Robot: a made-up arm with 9 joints. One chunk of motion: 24 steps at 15 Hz.
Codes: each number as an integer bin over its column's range. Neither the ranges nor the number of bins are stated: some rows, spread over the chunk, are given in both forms.
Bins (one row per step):
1: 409 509 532 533 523 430
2: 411 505 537 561 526 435
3: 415 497 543 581 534 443
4: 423 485 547 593 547 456
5: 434 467 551 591 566 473
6: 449 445 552 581 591 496
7: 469 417 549 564 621 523
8: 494 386 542 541 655 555
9: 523 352 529 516 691 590
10: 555 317 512 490 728 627
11: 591 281 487 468 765 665
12: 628 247 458 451 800 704
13: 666 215 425 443 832 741
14: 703 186 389 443 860 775
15: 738 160 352 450 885 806
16: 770 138 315 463 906 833
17: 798 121 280 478 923 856
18: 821 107 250 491 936 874
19: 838 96 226 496 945 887
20: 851 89 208 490 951 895
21: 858 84 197 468 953 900
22: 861 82 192 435 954 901
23: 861 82 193 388 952 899
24: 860 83 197 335 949 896
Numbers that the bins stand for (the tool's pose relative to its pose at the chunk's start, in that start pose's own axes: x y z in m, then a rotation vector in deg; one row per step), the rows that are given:
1: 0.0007 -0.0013 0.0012 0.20 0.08 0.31
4: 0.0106 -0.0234 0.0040 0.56 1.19 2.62
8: 0.0611 -0.1145 0.0031 0.25 6.16 11.44
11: 0.1300 -0.2112 -0.0074 -0.19 11.23 21.24
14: 0.2096 -0.2987 -0.0260 -0.34 15.60 31.04
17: 0.2771 -0.3586 -0.0467 -0.13 18.50 38.26
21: 0.3198 -0.3926 -0.0625 -0.19 19.88 42.18
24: 0.3212 -0.3936 -0.0625 -0.99 19.70 41.82
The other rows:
2: 0.0021 -0.0049 0.0021 0.37 0.22 0.75
3: 0.0049 -0.0123 0.0033 0.49 0.59 1.47
5: 0.0184 -0.0399 0.0048 0.55 2.06 4.14
6: 0.0291 -0.0602 0.0050 0.49 3.21 6.19
7: 0.0433 -0.0860 0.0044 0.39 4.59 8.59
9: 0.0817 -0.1458 0.0006 0.10 7.82 14.56
10: 0.1044 -0.1781 -0.0026 -0.06 9.52 17.86
12: 0.1563 -0.2425 -0.0129 -0.29 12.84 24.72
13: 0.1833 -0.2720 -0.0192 -0.34 14.31 28.02
15: 0.2345 -0.3227 -0.0331 -0.30 16.75 33.81
16: 0.2572 -0.3429 -0.0401 -0.22 17.72 36.21
18: 0.2935 -0.3715 -0.0525 -0.05 19.10 39.86
19: 0.3056 -0.3816 -0.0570 -0.02 19.51 41.02
20: 0.3148 -0.3880 -0.0604 -0.06 19.79 41.73
22: 0.3219 -0.3945 -0.0635 -0.39 19.93 42.27
23: 0.3219 -0.3945 -0.0633 -0.67 19.84 42.09

